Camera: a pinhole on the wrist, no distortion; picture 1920 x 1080 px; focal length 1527.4 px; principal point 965.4 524.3 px. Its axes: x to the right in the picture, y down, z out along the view. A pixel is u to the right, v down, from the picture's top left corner.
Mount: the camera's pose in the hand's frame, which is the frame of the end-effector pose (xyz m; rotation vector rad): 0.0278 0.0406 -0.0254 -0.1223 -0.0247 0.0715
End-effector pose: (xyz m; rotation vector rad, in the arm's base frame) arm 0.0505 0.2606 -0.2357 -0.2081 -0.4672 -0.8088
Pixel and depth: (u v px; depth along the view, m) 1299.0 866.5 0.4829
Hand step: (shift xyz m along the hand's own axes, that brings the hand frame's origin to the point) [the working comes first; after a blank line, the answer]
In the camera's frame: 0.1055 0.1082 0.4829

0.1114 0.2138 0.4426
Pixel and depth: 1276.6 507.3 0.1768
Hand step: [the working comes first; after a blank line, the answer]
In the camera's frame: 0.0360 -0.0020 0.1768

0.0587 0.0627 0.1510
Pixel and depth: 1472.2 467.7 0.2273
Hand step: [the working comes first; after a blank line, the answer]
In the camera's frame: 0.0754 -0.0084 0.2273

0.0970 0.0653 0.2027
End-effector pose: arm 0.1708 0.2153 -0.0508 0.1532 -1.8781 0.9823
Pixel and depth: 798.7 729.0 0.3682
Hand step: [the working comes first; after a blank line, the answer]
In the camera's frame: -0.0402 0.0493 0.3682

-0.0264 0.1311 0.3331
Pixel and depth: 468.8 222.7 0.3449
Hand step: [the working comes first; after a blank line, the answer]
In the camera's frame: -0.1121 -0.0681 0.3449

-0.0893 0.0068 0.3229
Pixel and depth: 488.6 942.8 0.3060
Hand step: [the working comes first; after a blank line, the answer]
In the camera's frame: -0.0955 0.0838 0.3060

-0.0822 0.1537 0.2660
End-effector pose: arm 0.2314 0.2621 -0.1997 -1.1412 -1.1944 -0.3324
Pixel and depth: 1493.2 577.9 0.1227
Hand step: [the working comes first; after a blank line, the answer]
In the camera's frame: 0.0424 0.0043 0.1227

0.0662 0.0628 0.0967
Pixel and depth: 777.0 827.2 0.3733
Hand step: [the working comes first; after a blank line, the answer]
In the camera's frame: -0.0460 0.0740 0.3733

-0.0341 0.1557 0.3350
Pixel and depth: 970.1 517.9 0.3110
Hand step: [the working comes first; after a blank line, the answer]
In the camera's frame: 0.0010 -0.0013 0.3110

0.0198 0.0770 0.2834
